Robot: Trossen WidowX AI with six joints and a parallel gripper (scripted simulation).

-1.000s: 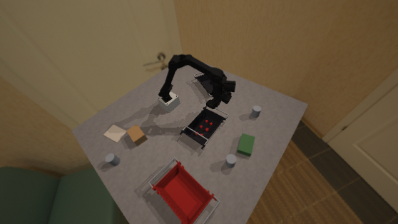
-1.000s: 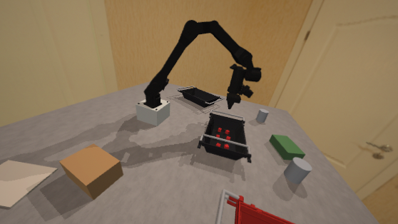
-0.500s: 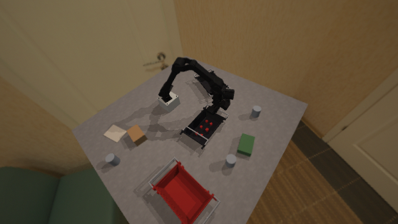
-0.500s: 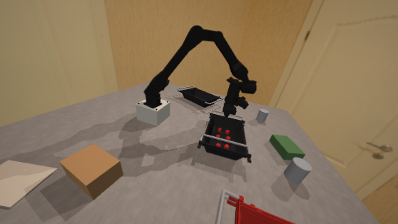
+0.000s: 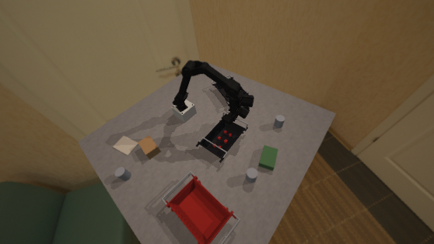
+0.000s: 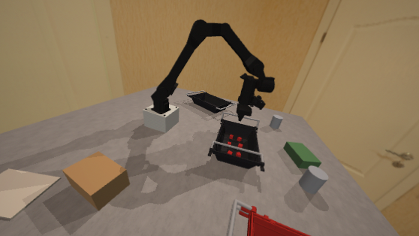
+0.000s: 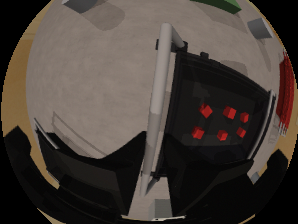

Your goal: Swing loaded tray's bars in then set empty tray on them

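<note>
Right now the black tray is 27 cm behind my gripper tip, 21 cm to the left of it and 3 cm below it. The rest, counted from my gripper tip: brown box 51 cm to the right, 23 cm behind, 4 cm below; then green block 30 cm ahead, 5 cm below, 2 cm to the right; then beige sheet 64 cm to the right, 39 cm behind, 7 cm below.
</note>
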